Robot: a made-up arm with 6 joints. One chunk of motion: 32 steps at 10 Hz.
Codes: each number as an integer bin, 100 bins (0 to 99) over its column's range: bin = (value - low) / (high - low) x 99, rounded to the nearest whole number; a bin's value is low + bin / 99 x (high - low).
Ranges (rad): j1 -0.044..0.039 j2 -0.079..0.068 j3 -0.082..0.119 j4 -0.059..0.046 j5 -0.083..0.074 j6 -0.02..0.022
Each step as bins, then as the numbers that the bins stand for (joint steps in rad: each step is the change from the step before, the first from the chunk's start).
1 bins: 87 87 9 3 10 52
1 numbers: 0.02894 0.05018 -0.06373 -0.05582 -0.06714 0.00206
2 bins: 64 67 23 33 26 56
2 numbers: 0.00966 0.02048 -0.03530 -0.02400 -0.04177 0.00376
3 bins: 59 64 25 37 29 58
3 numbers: 0.00546 0.01603 -0.03124 -0.01976 -0.03701 0.00461
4 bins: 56 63 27 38 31 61
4 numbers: 0.00295 0.01455 -0.02718 -0.01870 -0.03384 0.00588
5 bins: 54 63 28 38 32 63
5 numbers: 0.00127 0.01455 -0.02515 -0.01870 -0.03225 0.00673
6 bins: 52 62 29 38 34 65
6 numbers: -0.00040 0.01306 -0.02312 -0.01870 -0.02908 0.00758
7 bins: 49 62 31 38 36 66
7 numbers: -0.00292 0.01306 -0.01906 -0.01870 -0.02591 0.00800
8 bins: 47 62 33 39 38 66
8 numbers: -0.00460 0.01306 -0.01500 -0.01764 -0.02274 0.00800
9 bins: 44 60 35 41 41 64
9 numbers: -0.00711 0.01009 -0.01094 -0.01552 -0.01798 0.00715
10 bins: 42 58 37 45 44 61
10 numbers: -0.00879 0.00712 -0.00688 -0.01127 -0.01322 0.00588
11 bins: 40 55 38 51 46 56
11 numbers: -0.01046 0.00267 -0.00485 -0.00491 -0.01005 0.00376
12 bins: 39 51 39 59 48 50
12 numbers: -0.01130 -0.00327 -0.00282 0.00358 -0.00688 0.00121
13 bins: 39 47 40 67 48 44
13 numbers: -0.01130 -0.00921 -0.00079 0.01206 -0.00688 -0.00133
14 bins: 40 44 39 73 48 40
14 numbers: -0.01046 -0.01367 -0.00282 0.01842 -0.00688 -0.00303
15 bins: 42 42 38 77 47 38
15 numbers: -0.00879 -0.01664 -0.00485 0.02267 -0.00846 -0.00388
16 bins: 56 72 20 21 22 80
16 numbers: 0.00295 0.02791 -0.04139 -0.03673 -0.04811 0.01394
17 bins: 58 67 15 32 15 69
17 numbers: 0.00463 0.02048 -0.05155 -0.02506 -0.05921 0.00927
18 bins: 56 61 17 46 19 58
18 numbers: 0.00295 0.01158 -0.04748 -0.01021 -0.05287 0.00461
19 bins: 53 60 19 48 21 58
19 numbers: 0.00043 0.01009 -0.04342 -0.00809 -0.04970 0.00461
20 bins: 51 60 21 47 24 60
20 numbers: -0.00124 0.01009 -0.03936 -0.00915 -0.04494 0.00545
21 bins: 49 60 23 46 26 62
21 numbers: -0.00292 0.01009 -0.03530 -0.01021 -0.04177 0.00630
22 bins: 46 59 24 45 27 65
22 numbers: -0.00543 0.00861 -0.03327 -0.01127 -0.04018 0.00758
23 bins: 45 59 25 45 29 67
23 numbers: -0.00627 0.00861 -0.03124 -0.01127 -0.03701 0.00842
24 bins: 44 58 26 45 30 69
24 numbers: -0.00711 0.00712 -0.02921 -0.01127 -0.03542 0.00927
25 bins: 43 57 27 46 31 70
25 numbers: -0.00795 0.00564 -0.02718 -0.01021 -0.03384 0.00970
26 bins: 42 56 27 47 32 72
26 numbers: -0.00879 0.00415 -0.02718 -0.00915 -0.03225 0.01055
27 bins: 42 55 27 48 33 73
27 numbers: -0.00879 0.00267 -0.02718 -0.00809 -0.03067 0.01097
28 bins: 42 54 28 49 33 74
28 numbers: -0.00879 0.00118 -0.02515 -0.00703 -0.03067 0.01139
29 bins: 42 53 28 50 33 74
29 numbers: -0.00879 -0.00030 -0.02515 -0.00597 -0.03067 0.01139
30 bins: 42 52 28 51 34 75
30 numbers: -0.00879 -0.00179 -0.02515 -0.00491 -0.02908 0.01182
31 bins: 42 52 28 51 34 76
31 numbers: -0.00879 -0.00179 -0.02515 -0.00491 -0.02908 0.01224
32 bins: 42 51 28 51 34 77
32 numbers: -0.00879 -0.00327 -0.02515 -0.00491 -0.02908 0.01267
